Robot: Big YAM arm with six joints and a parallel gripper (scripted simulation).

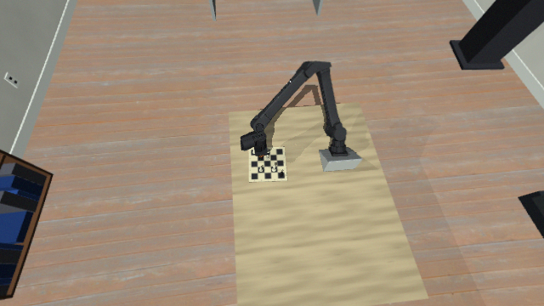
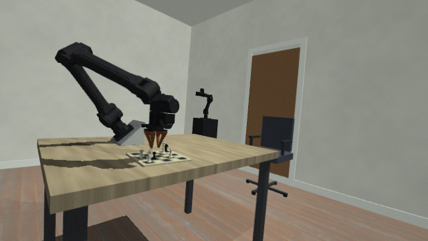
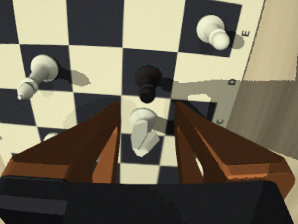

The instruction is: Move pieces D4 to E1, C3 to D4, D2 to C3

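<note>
The black pawn is 40 mm below my hand. Round my hand: small chessboard (60 mm below, 40 mm to the left, 40 mm behind).
</note>
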